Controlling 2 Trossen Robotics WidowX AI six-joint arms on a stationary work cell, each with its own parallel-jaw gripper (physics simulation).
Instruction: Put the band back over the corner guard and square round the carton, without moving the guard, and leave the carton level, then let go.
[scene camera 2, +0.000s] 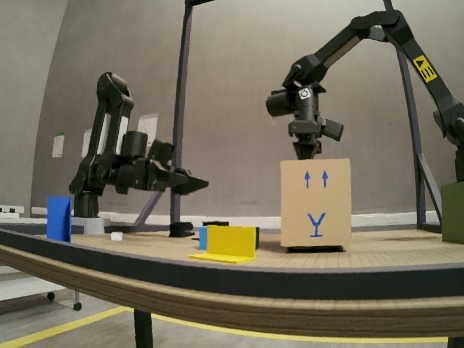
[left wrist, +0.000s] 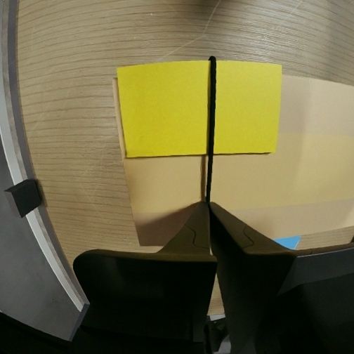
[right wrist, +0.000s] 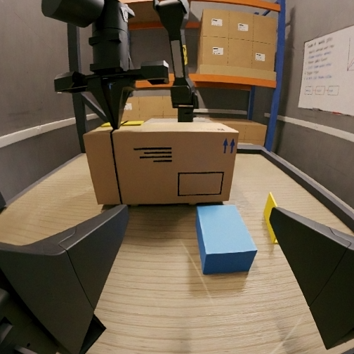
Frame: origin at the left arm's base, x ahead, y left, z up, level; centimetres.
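Where they show: right gripper, fingertip midpoint: (scene camera 2: 198, 181); right arm's base, origin of the base link: (scene camera 2: 85, 217).
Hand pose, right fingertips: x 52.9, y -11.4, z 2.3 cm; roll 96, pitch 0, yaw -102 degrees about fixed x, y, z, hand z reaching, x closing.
After its pixels a point has its place.
The carton (scene camera 2: 292, 200) {x 34.8, y 0.5, z -2.1 cm} (left wrist: 165, 182) (right wrist: 150, 182) stands upright and looks level. The yellow corner guard (left wrist: 165, 110) (right wrist: 132, 123) lies on its top near one end. The thin black band (left wrist: 212, 110) (right wrist: 117, 170) crosses the guard's top in the left wrist view and runs down the carton's side in the right wrist view. My left gripper (scene camera 2: 306, 157) (left wrist: 205, 208) (right wrist: 116, 129) is shut on the band at the carton's top edge, past the guard. My right gripper (scene camera 2: 200, 182) {x 52.9, y -11.4, z 2.3 cm} (right wrist: 201, 213) is open and empty, away from the carton. The band's far side is hidden.
A light blue block (scene camera 2: 202, 238) {x 49.8, y -3.0, z -8.4 cm} (right wrist: 225, 235) (left wrist: 288, 243) and another yellow L-shaped piece (scene camera 2: 232, 242) {x 43.3, y 5.1, z -8.2 cm} (right wrist: 270, 220) stand on the table beside the carton. A blue panel (scene camera 2: 59, 219) {x 74.4, y 5.7, z -6.4 cm} stands at the picture's left, and a green box (scene camera 2: 453, 212) {x 5.0, y -0.9, z -5.1 cm} at its right edge.
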